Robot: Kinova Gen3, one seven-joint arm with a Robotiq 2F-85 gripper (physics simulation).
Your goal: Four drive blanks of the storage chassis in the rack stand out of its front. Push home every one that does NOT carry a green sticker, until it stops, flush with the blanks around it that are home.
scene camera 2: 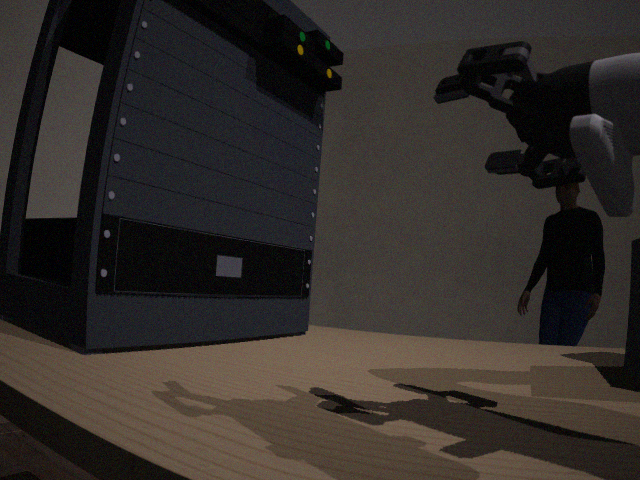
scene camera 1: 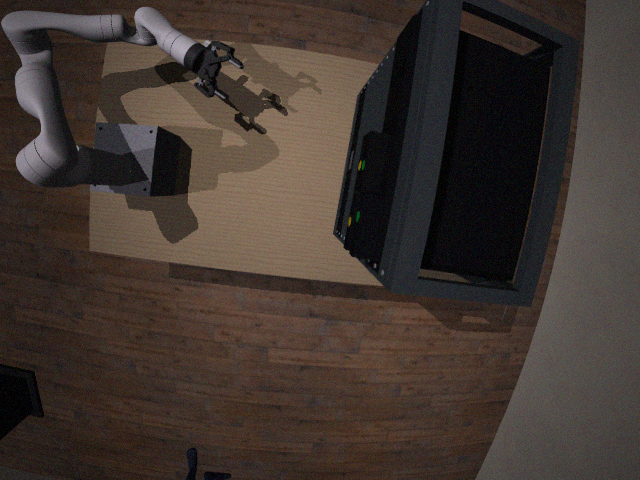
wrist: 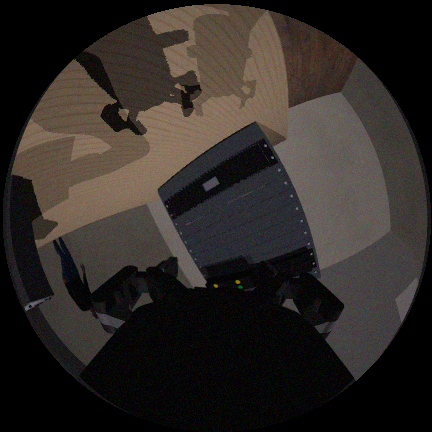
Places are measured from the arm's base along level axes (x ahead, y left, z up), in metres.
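Pixels of known places: gripper, fingertip midpoint: [scene camera 2: 464,130] [scene camera 1: 234,83] [wrist: 218,268]; arm's base, origin of the base link: [scene camera 1: 119,170].
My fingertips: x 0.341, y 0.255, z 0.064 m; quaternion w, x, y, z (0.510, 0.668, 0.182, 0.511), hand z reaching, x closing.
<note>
Ahead of a thing's pixels: the offset from my fingertips to its top centre. "spot": to the spot under its first point. Level surfaces: height alone.
The rack [scene camera 1: 431,155] [scene camera 2: 94,155] [wrist: 240,212] stands at the table's far end. Near the top of its front, dark drive blanks stand out of the storage chassis. In scene view 2, two blanks at the right end, an upper one @[spot: 0.297 m ahead, 0.338 m right, 0.284 m up] [scene camera 2: 336,55] and a lower one @[spot: 0.296 m ahead, 0.348 m right, 0.227 m up] [scene camera 2: 337,82], stand out clearly. The upper carries a green sticker @[0.299 m ahead, 0.300 m right, 0.299 m up] [scene camera 2: 327,44], the lower a yellow sticker @[0.299 m ahead, 0.315 m right, 0.242 m up] [scene camera 2: 329,73]. Further left, another green sticker @[0.304 m ahead, 0.210 m right, 0.271 m up] [scene camera 2: 302,36] sits above another yellow sticker @[0.304 m ahead, 0.209 m right, 0.242 m up] [scene camera 2: 300,50]. Exact blank edges there are too dark to tell. My gripper [scene camera 1: 231,80] [scene camera 2: 473,126] [wrist: 218,268] is open and empty, well apart from the rack.
Below the chassis are grey panels [scene camera 2: 206,149] and a black unit [scene camera 2: 165,258] with a pale label @[spot: 0.357 m ahead, 0.151 m right, 0.138 m down] [scene camera 2: 229,266]. The arm's base block [scene camera 1: 173,165] stands on the table @[0.256 m down] [scene camera 1: 289,222]. A person [scene camera 2: 571,258] stands in the background. Dark arm shadows fall across the table.
</note>
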